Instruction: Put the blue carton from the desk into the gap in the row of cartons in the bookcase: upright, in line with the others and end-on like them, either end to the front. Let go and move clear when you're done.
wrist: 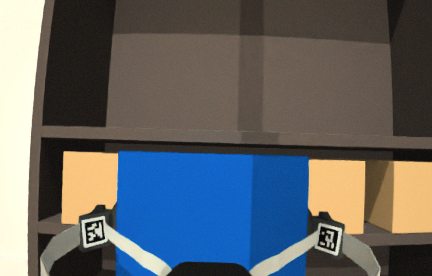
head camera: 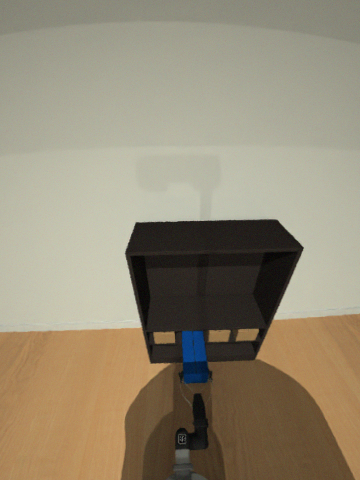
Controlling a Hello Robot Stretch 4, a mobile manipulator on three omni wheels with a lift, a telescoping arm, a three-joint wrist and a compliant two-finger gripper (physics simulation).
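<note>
The blue carton (head camera: 194,352) (wrist: 185,200) is held level, one end toward the bookcase (head camera: 205,237) (wrist: 175,134). In the head view its far part lies between the left tan carton (head camera: 164,337) (wrist: 90,185) and the middle tan carton (head camera: 219,336) (wrist: 336,195), and its far end is hidden under the shelf board; how deep it reaches cannot be told. Its near part sticks out in front. A dark strip shows at its left in the head view. My gripper (head camera: 195,376) (wrist: 212,224) is shut on the blue carton, one finger on each side near its near end.
Another tan carton (head camera: 246,335) (wrist: 412,195) stands at the right of the row. The shelf board (wrist: 320,139) runs above the row. The bookcase's side panels stand left and right, with the wall (head camera: 65,240) behind it.
</note>
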